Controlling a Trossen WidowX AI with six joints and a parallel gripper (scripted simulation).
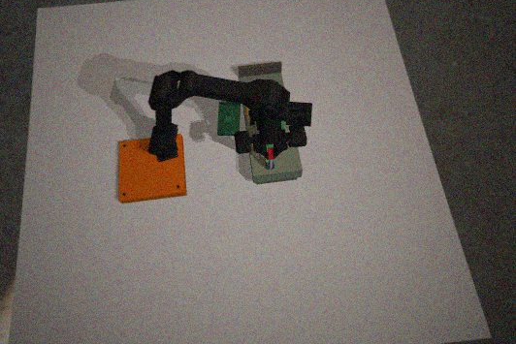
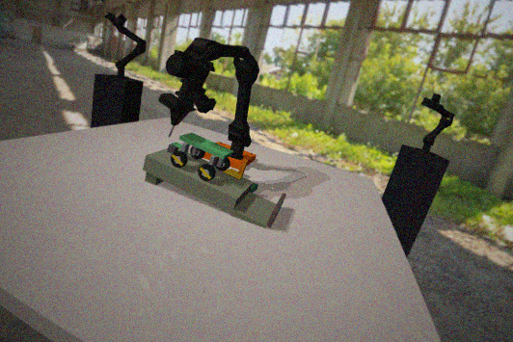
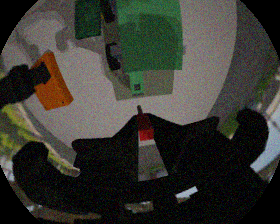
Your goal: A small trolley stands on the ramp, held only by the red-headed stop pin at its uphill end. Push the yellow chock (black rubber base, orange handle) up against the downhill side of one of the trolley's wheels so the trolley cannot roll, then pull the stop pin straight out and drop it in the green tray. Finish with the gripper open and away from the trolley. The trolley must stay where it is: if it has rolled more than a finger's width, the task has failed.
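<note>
My gripper tip is 23 cm to the right of the green tray, 18 cm above it and 7 cm past it. The rest, counted from my gripper tip: red-headed stop pin: right at my gripper tip; grey-green ramp: 13 cm below, 12 cm to the left, 4 cm ahead; green trolley: 12 cm to the left, 6 cm below, 4 cm ahead.
</note>
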